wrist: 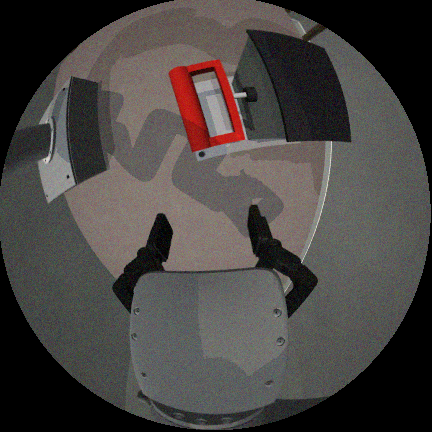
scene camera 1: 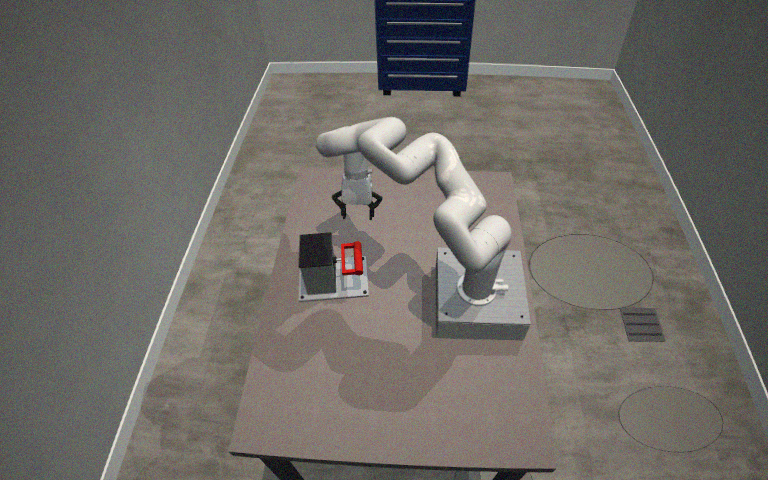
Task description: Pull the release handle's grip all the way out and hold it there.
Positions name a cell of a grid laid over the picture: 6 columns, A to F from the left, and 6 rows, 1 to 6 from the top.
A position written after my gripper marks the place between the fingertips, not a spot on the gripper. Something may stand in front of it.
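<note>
Light base plate (wrist: C2) in sight. My gripper (scene camera 1: C3) too, also in the wrist view (wrist: C4).
</note>
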